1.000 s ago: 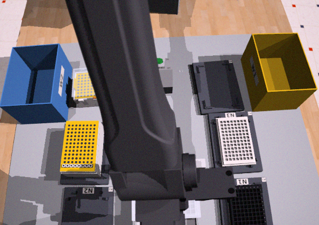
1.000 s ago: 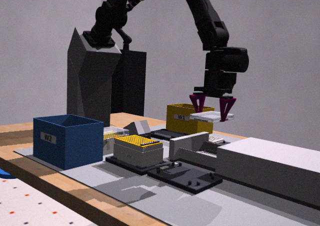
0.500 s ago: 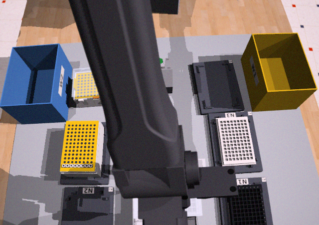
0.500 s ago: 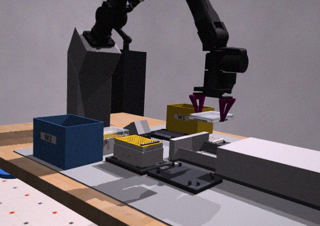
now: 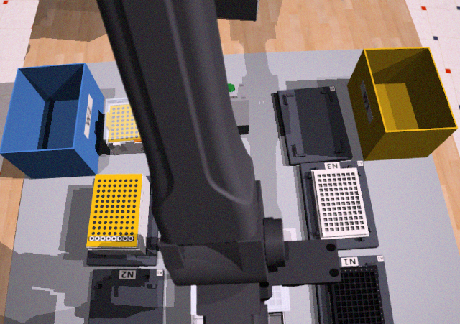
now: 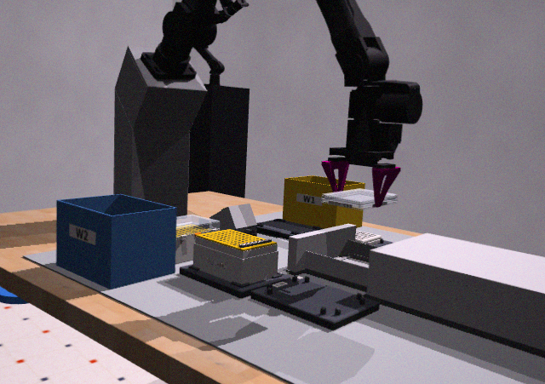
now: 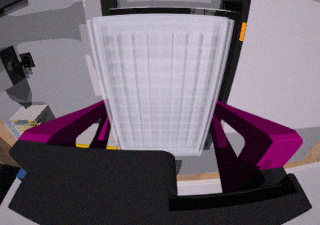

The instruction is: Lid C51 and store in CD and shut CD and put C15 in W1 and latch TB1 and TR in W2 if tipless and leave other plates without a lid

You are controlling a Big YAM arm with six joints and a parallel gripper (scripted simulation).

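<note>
Now: the clear plate 1 cm to the left of my hand. Also, from my hand: plate lid: 1 cm to the left, 1 cm above; then cooler drawer: 4 cm ahead, 12 cm below; then nest N2: 5 cm ahead, 18 cm to the right, 14 cm below.
</note>
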